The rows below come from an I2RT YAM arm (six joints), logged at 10 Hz.
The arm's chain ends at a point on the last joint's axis. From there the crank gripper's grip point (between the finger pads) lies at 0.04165 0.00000 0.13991 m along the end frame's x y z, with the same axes.
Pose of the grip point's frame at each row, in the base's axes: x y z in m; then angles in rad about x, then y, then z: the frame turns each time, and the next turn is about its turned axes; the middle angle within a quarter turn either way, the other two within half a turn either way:
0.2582 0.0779 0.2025 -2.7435 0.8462 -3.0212
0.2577 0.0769 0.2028 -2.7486 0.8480 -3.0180
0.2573 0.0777 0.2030 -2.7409 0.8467 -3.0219
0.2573 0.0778 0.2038 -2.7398 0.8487 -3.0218
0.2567 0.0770 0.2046 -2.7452 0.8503 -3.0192
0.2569 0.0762 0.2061 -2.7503 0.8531 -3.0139
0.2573 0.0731 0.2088 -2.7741 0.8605 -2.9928
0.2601 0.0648 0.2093 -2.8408 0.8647 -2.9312
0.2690 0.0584 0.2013 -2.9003 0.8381 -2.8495
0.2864 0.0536 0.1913 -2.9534 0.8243 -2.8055
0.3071 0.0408 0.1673 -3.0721 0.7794 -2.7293
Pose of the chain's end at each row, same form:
0.1808 0.0253 0.3146 -2.7435 0.8462 -3.0212
0.1801 0.0248 0.3150 -2.7486 0.8480 -3.0180
0.1799 0.0249 0.3149 -2.7409 0.8467 -3.0219
0.1796 0.0249 0.3155 -2.7398 0.8487 -3.0218
0.1788 0.0247 0.3164 -2.7452 0.8503 -3.0192
0.1787 0.0243 0.3179 -2.7503 0.8531 -3.0139
0.1781 0.0233 0.3209 -2.7741 0.8605 -2.9928
0.1801 0.0204 0.3230 -2.8408 0.8647 -2.9312
0.1917 0.0173 0.3181 -2.9003 0.8381 -2.8495
0.2104 0.0169 0.3104 -2.9534 0.8243 -2.8055
0.2359 0.0154 0.2922 -3.0721 0.7794 -2.7293

